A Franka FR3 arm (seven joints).
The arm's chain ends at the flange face. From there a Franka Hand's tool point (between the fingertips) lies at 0.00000 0.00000 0.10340 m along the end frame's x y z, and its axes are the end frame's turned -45 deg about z.
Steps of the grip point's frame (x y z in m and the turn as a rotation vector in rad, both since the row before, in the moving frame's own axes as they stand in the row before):
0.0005 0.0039 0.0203 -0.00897 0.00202 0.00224
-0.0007 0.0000 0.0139 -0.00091 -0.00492 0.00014
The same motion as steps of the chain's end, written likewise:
0.0023 0.0019 0.0203 -0.00491 0.00777 0.00224
-0.0002 0.0001 0.0139 -0.00412 -0.00284 0.00014

